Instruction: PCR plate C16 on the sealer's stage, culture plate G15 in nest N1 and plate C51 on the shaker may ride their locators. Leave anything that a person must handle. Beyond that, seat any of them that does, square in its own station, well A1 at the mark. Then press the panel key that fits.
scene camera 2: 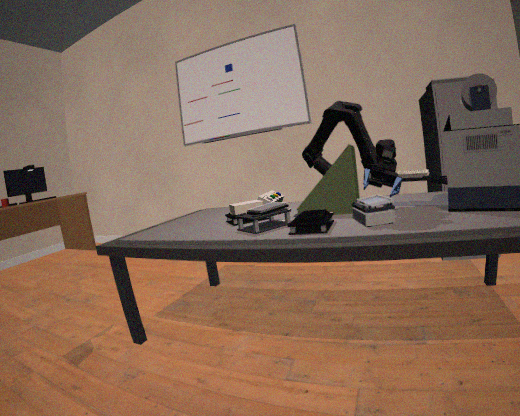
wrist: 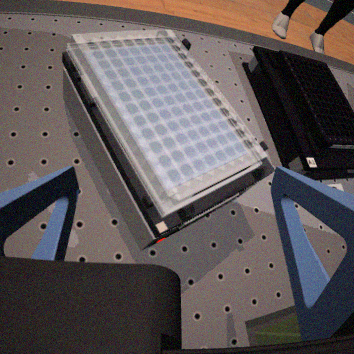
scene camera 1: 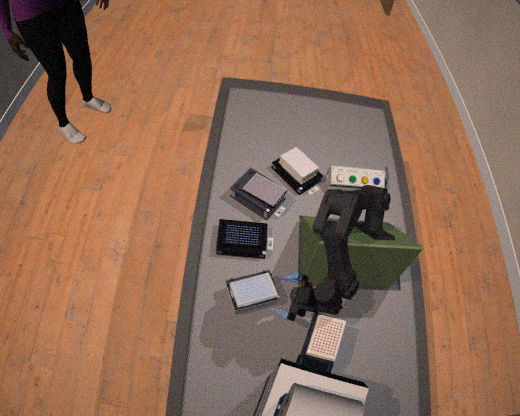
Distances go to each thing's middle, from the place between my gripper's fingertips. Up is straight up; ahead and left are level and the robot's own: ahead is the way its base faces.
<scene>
Right now my hand is 80 mm short of the black plate with blue wells [scene camera 1: 241, 235], 230 mm to the left of it and 50 mm above it. From my hand the other things lie so: cream plate [scene camera 1: 296, 163] (140 mm behind, 520 mm to the right, 30 mm below).
</scene>
